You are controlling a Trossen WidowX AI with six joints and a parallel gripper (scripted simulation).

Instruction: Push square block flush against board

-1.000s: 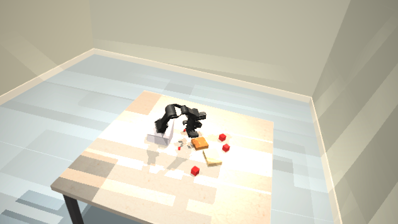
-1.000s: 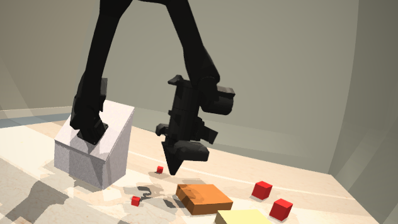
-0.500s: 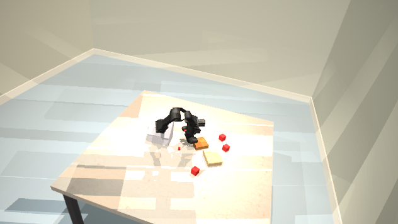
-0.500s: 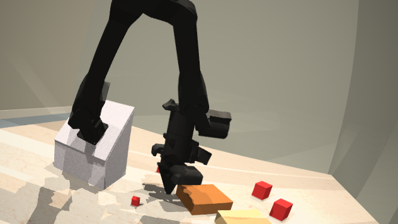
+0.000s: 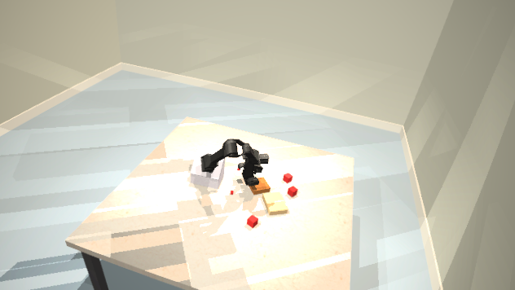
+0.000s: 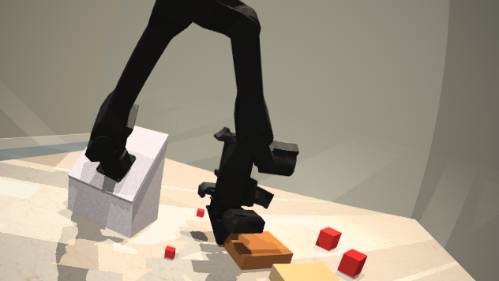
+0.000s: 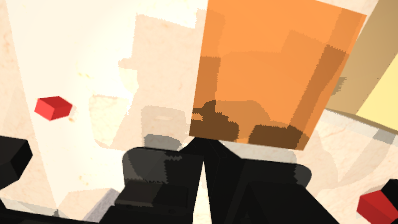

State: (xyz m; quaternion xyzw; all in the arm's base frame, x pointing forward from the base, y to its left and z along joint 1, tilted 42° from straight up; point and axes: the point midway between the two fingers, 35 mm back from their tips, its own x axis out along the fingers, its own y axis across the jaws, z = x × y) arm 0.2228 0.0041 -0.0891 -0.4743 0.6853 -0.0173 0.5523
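The orange square block lies 7 cm ahead of my gripper tip, 1 cm to the left of it and 1 cm above it. The rest, counted from my gripper tip: board 19 cm ahead, 10 cm to the right, 1 cm above.
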